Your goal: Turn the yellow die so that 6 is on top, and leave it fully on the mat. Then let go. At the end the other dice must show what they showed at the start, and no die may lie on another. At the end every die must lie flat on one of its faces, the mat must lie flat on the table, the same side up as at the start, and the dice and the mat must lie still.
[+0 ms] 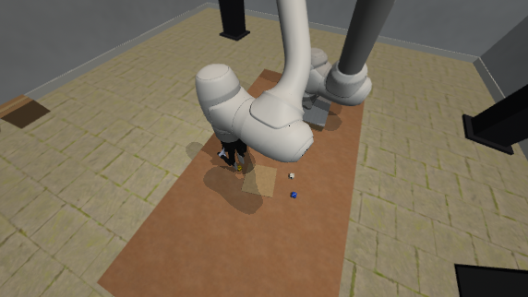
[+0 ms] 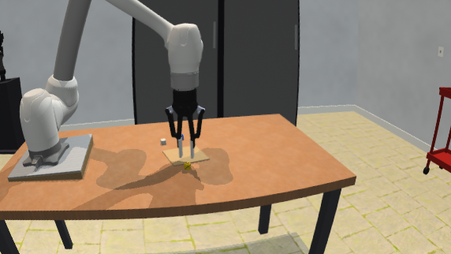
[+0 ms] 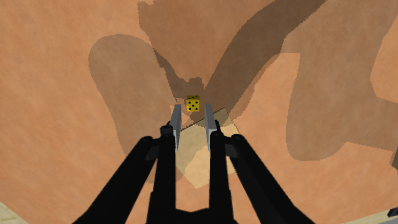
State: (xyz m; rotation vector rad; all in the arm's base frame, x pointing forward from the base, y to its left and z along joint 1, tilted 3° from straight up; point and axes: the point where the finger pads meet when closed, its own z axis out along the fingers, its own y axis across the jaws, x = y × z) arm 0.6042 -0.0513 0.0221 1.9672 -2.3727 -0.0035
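Right now the yellow die is 7 cm below my hand. The rest, counted from my hand: tan mat 11 cm to the left, 8 cm below, 1 cm behind; then blue die 28 cm to the left, 7 cm below, 2 cm behind; then white die 23 cm to the left, 10 cm behind, 7 cm below.
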